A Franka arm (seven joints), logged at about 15 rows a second.
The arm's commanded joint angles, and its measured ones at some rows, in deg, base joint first. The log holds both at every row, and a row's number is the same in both.
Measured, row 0: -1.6 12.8 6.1 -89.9 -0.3 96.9 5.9
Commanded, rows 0 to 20: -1.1 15.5 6.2 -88.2 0.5 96.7 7.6; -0.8 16.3 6.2 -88.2 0.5 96.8 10.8; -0.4 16.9 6.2 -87.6 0.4 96.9 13.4; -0.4 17.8 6.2 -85.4 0.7 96.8 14.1; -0.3 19.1 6.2 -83.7 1.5 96.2 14.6; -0.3 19.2 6.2 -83.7 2.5 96.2 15.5; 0.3 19.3 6.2 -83.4 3.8 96.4 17.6; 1.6 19.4 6.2 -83.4 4.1 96.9 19.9; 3.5 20.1 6.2 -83.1 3.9 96.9 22.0; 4.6 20.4 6.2 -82.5 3.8 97.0 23.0; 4.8 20.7 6.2 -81.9 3.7 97.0 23.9; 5.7 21.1 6.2 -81.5 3.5 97.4 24.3; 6.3 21.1 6.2 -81.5 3.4 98.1 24.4; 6.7 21.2 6.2 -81.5 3.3 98.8 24.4; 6.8 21.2 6.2 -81.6 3.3 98.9 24.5; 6.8 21.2 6.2 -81.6 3.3 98.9 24.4; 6.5 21.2 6.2 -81.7 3.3 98.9 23.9; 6.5 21.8 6.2 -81.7 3.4 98.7 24.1; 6.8 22.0 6.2 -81.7 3.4 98.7 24.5; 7.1 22.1 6.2 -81.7 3.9 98.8 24.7; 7.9 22.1 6.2 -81.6 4.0 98.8 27.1
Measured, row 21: 6.8 21.0 6.1 -83.4 3.3 99.1 24.2
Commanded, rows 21 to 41: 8.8 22.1 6.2 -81.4 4.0 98.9 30.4; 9.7 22.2 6.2 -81.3 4.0 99.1 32.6; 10.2 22.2 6.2 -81.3 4.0 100.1 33.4; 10.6 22.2 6.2 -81.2 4.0 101.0 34.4; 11.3 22.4 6.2 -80.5 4.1 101.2 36.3; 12.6 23.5 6.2 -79.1 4.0 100.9 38.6; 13.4 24.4 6.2 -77.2 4.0 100.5 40.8; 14.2 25.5 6.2 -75.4 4.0 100.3 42.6; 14.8 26.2 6.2 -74.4 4.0 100.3 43.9; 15.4 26.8 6.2 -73.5 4.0 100.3 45.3; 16.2 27.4 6.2 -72.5 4.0 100.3 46.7; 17.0 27.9 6.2 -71.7 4.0 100.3 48.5; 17.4 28.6 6.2 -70.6 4.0 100.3 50.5; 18.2 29.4 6.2 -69.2 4.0 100.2 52.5; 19.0 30.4 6.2 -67.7 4.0 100.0 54.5; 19.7 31.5 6.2 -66.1 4.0 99.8 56.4; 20.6 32.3 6.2 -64.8 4.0 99.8 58.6; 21.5 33.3 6.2 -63.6 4.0 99.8 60.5; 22.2 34.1 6.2 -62.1 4.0 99.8 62.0; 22.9 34.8 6.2 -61.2 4.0 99.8 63.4; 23.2 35.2 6.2 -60.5 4.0 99.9 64.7
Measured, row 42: 22.1 32.4 6.5 -65.4 3.4 101.3 61.5
